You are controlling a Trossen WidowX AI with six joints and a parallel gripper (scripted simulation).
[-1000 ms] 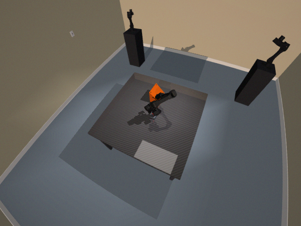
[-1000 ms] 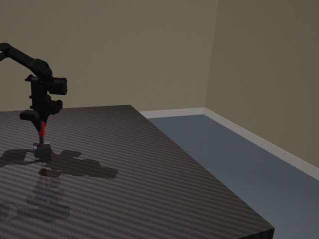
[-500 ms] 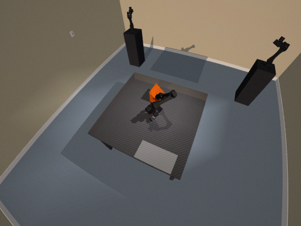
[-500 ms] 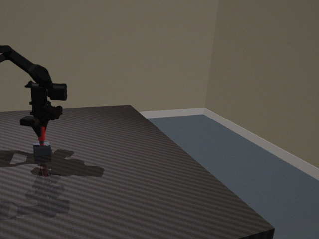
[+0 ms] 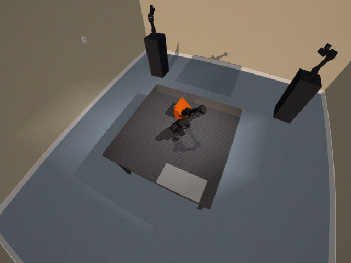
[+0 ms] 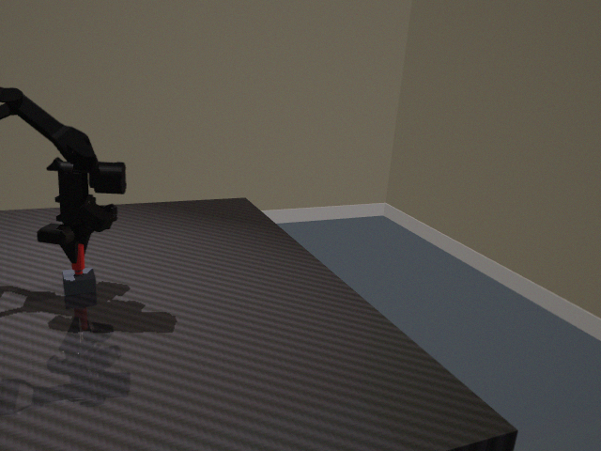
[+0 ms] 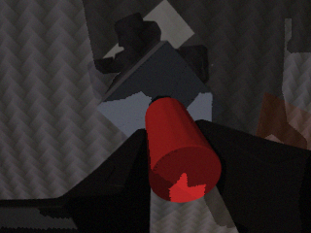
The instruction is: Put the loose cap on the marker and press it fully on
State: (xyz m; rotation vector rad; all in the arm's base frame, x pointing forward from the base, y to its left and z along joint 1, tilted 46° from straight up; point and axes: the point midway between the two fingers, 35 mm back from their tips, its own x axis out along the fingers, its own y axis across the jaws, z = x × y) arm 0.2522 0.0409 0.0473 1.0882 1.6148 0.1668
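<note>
My gripper tip is right at the marker. Round my gripper tip: red cap: 1 cm above; then grey holder block: 5 cm below.
</note>
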